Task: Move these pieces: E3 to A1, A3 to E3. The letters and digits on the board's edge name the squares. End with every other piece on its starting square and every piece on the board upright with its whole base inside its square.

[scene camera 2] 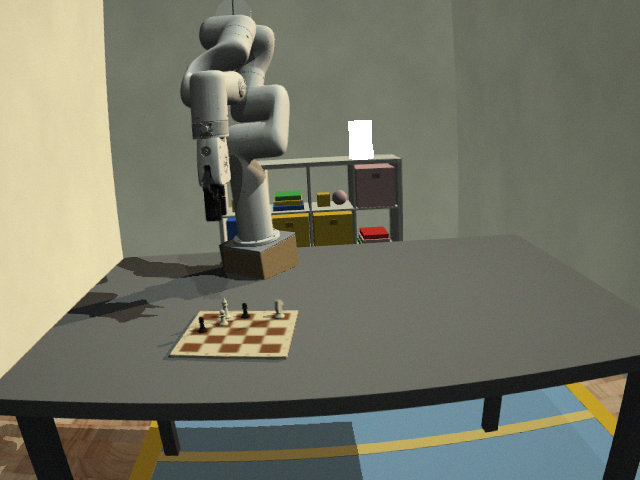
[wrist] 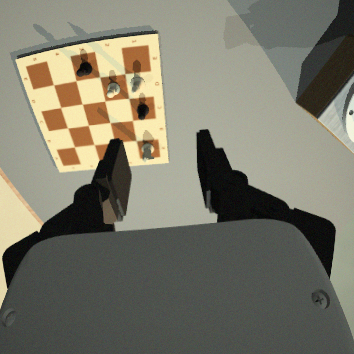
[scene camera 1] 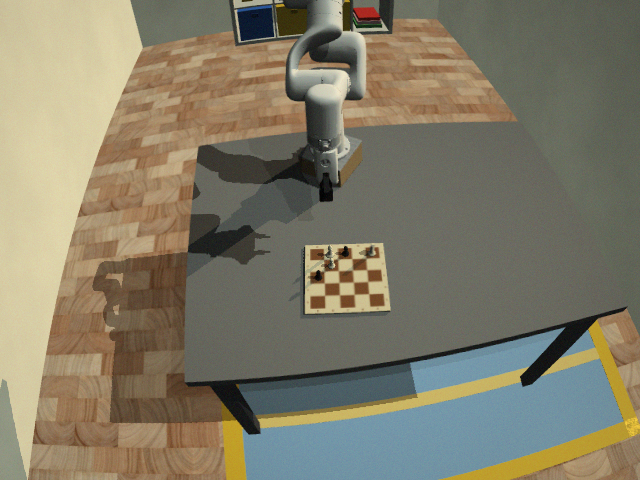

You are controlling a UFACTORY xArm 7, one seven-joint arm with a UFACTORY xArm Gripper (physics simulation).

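Places are measured from the arm's base along level axes (x ahead, y left, z up), in metres.
Pixels of known places: gripper, between the fingertips: (scene camera 2: 216, 218) (wrist: 161, 152) (scene camera 1: 325, 192); arm's base, origin of its link: (scene camera 2: 256, 238).
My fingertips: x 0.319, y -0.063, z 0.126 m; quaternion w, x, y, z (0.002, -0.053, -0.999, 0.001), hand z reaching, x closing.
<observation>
For each thing: its top centre in the pictures, then the offset to it from my fingertips. Level surfaces: height alone.
- board, centre of its top: (wrist: 96, 113) (scene camera 2: 237, 331) (scene camera 1: 346, 276) dx +0.115, dy +0.033, dz -0.207 m
- white knight, centre of its top: (wrist: 146, 161) (scene camera 2: 278, 298) (scene camera 1: 372, 244) dx +0.050, dy +0.117, dz -0.167 m
- tall white piece, centre of its top: (wrist: 134, 92) (scene camera 2: 223, 298) (scene camera 1: 330, 245) dx +0.037, dy +0.003, dz -0.163 m
- white pawn, centre of its top: (wrist: 109, 94) (scene camera 2: 221, 310) (scene camera 1: 331, 259) dx +0.074, dy +0.001, dz -0.175 m
- grey table, height of its surface: dz -0.213 m
On the board (scene camera 1: 347, 312) (scene camera 2: 227, 355) (wrist: 164, 100), a black pawn (scene camera 1: 318, 275) (scene camera 2: 202, 324) (wrist: 84, 68) stands upright on E3. A white knight (scene camera 1: 371, 250) (scene camera 2: 279, 308) (wrist: 147, 150) stands upright on A1. A3 holds no piece in the scene views; a finger partly covers it in the wrist view. A tall white piece (scene camera 1: 329, 251) (scene camera 2: 224, 308) (wrist: 136, 83) is on D1, a black pawn (scene camera 1: 345, 251) (scene camera 2: 245, 310) (wrist: 143, 110) on C1, a white pawn (scene camera 1: 331, 263) (scene camera 2: 223, 317) (wrist: 113, 90) on D2. My gripper (scene camera 1: 326, 199) (scene camera 2: 212, 219) (wrist: 161, 152) is open and empty, high above the table between board and base.
The arm's wooden base block (scene camera 1: 351, 164) (scene camera 2: 263, 260) (wrist: 325, 75) stands on the grey table (scene camera 1: 454, 217) (scene camera 2: 413, 310) behind the board. A shelf unit (scene camera 1: 391, 15) (scene camera 2: 398, 206) with bins stands beyond the table. The arm casts shadows on the table's left side.
</observation>
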